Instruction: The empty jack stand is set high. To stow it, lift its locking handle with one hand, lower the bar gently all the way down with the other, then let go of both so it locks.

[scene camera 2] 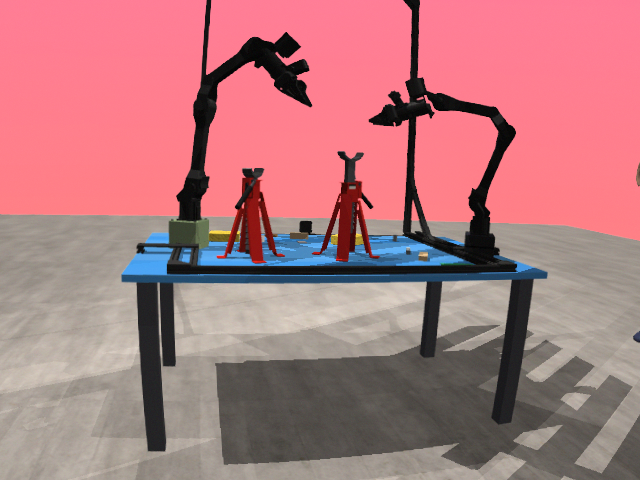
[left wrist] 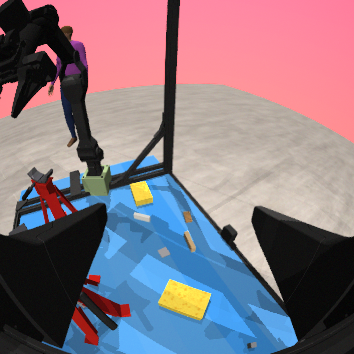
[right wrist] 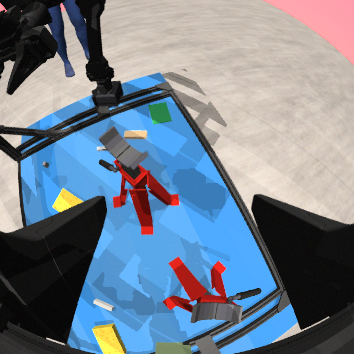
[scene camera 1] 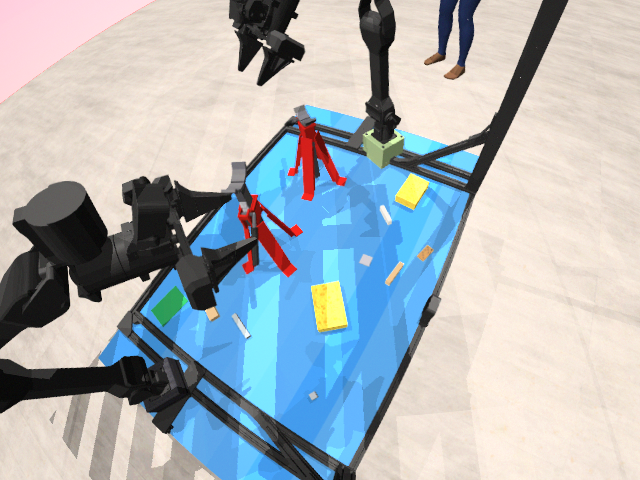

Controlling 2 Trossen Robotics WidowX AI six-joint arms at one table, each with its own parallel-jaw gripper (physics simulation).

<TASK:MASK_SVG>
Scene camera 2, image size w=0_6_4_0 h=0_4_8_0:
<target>my left gripper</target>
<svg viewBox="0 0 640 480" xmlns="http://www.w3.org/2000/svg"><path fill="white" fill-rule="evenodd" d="M416 117L411 102L404 103L400 98L401 94L399 91L396 92L394 90L387 96L395 105L386 104L383 106L382 111L368 119L368 122L373 125L394 127L395 123L395 127L401 126L402 121L412 120Z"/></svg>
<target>my right gripper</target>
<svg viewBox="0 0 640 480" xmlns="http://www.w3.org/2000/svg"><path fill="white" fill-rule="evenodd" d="M274 66L269 72L270 77L275 80L274 87L281 93L311 108L313 105L306 93L307 84L303 80L298 80L296 76L310 71L307 61L301 59L289 65L281 62Z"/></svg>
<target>red jack stand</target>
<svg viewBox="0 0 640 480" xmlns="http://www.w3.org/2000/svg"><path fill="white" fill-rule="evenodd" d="M242 168L242 173L245 177L242 177L242 196L235 205L237 214L225 254L217 255L216 257L217 259L226 259L227 255L231 254L242 218L240 245L237 251L250 254L251 261L255 264L267 263L263 260L259 208L269 251L272 250L273 254L277 257L285 257L283 254L277 254L264 195L260 191L260 182L263 180L258 180L258 178L263 175L265 169L254 168L253 171L252 168Z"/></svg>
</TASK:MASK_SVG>
